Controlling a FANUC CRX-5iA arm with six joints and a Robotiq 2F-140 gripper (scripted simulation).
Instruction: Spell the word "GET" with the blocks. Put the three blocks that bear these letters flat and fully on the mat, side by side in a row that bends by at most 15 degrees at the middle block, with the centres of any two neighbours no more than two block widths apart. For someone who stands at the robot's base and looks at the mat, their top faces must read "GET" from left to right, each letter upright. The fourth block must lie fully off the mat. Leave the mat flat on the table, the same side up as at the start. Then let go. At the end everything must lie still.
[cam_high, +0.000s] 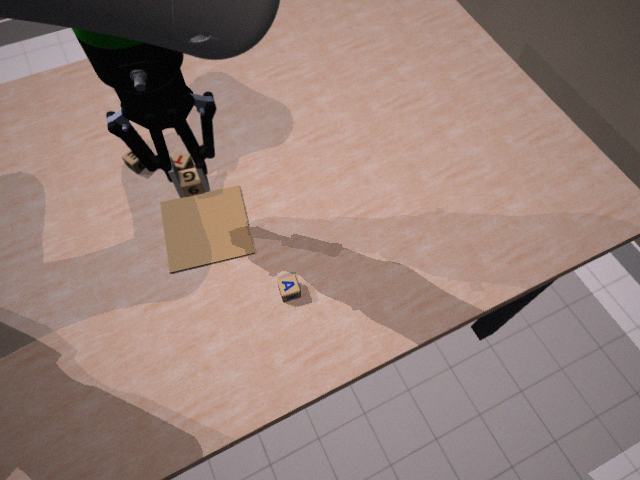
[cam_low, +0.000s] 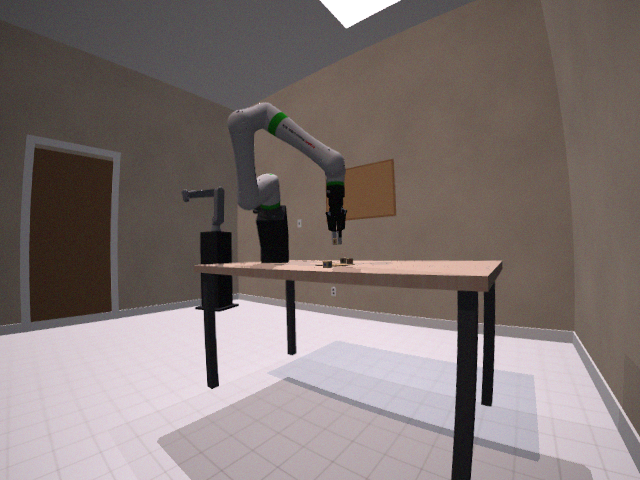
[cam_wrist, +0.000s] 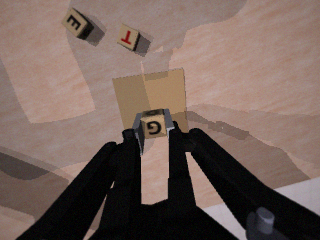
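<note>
Right now my hand is 130 mm above the tan mat, 10 mm to the left of it and 10 mm past it.
</note>
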